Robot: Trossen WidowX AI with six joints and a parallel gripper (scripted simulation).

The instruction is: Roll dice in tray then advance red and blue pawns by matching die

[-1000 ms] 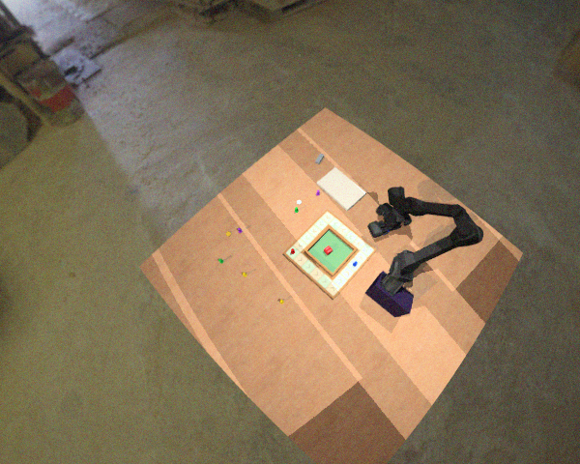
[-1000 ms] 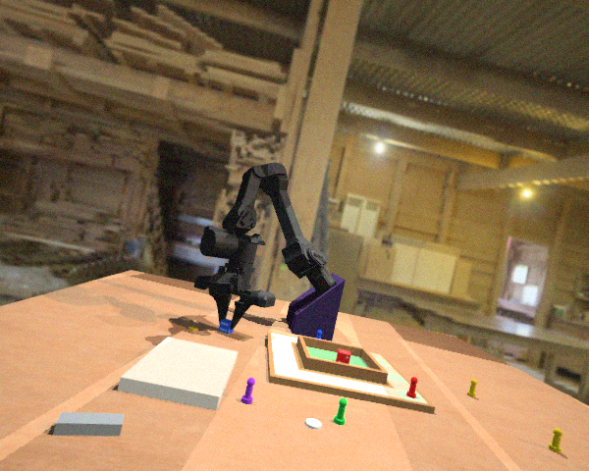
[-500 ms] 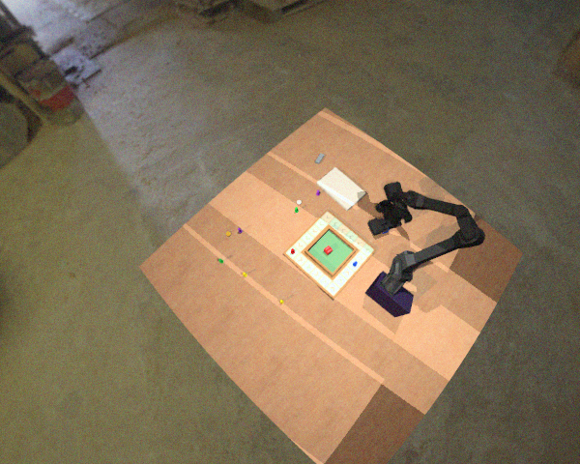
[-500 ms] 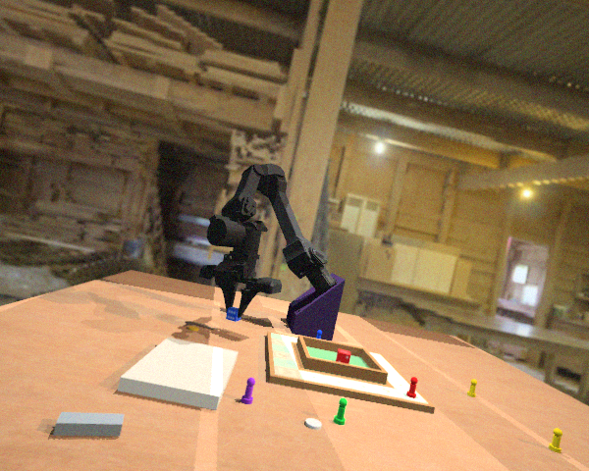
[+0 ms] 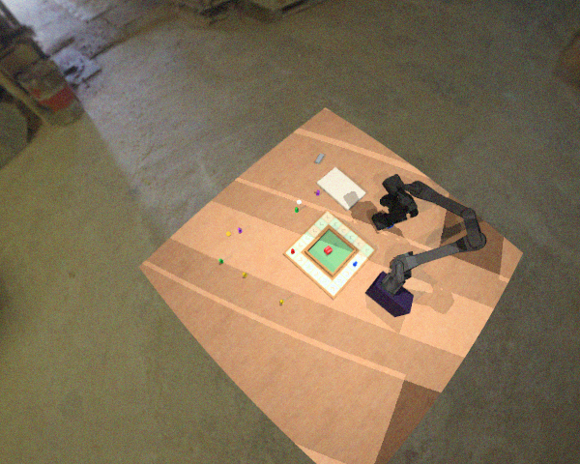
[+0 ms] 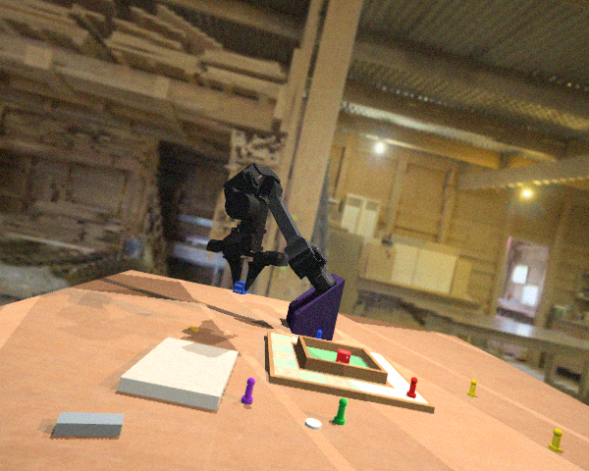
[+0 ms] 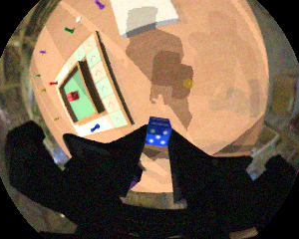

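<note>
The red pawn is 350 mm to the left of my gripper tip, 210 mm ahead of it and 70 mm below it. From my gripper tip the other things lie so: green tray: 230 mm to the left, 100 mm ahead, 90 mm below; white flat block: 290 mm ahead, 90 mm below, 30 mm to the right; blue pawn: 200 mm to the left, 70 mm below, 10 mm behind.
</note>
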